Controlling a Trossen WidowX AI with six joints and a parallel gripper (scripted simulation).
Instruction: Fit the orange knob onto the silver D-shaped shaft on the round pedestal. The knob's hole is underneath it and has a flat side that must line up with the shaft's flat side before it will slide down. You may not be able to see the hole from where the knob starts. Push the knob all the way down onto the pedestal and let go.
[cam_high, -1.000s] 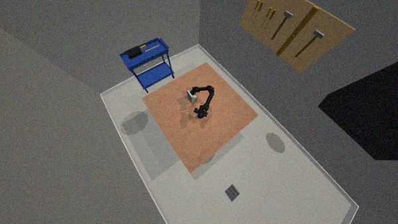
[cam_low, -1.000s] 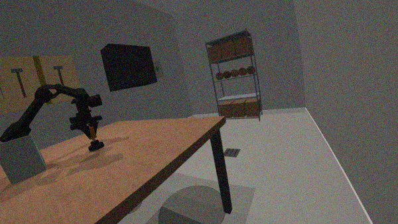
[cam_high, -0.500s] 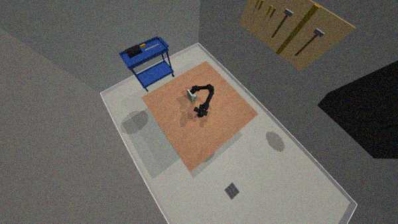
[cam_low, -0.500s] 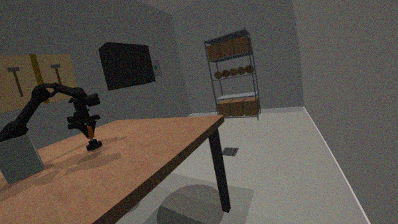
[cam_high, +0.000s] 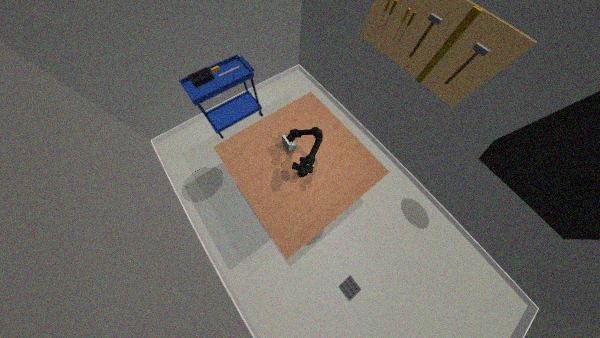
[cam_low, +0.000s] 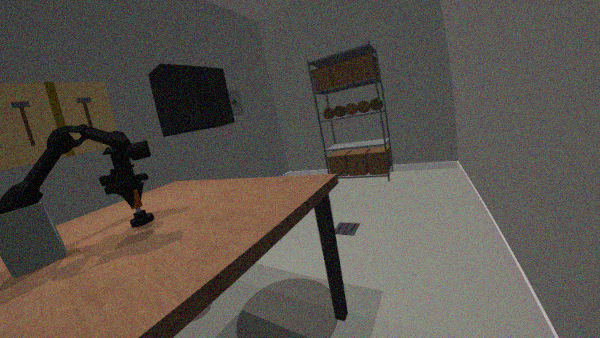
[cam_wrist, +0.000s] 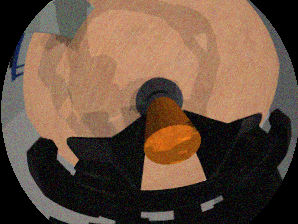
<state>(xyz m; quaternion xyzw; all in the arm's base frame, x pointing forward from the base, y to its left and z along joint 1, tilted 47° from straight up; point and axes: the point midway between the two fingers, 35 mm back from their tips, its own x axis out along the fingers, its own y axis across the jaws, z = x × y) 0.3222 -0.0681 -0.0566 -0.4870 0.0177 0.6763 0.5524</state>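
Right now the orange knob is 3 cm above my gripper tip. From my gripper tip the other things lie so: dark round pedestal 4 cm below.
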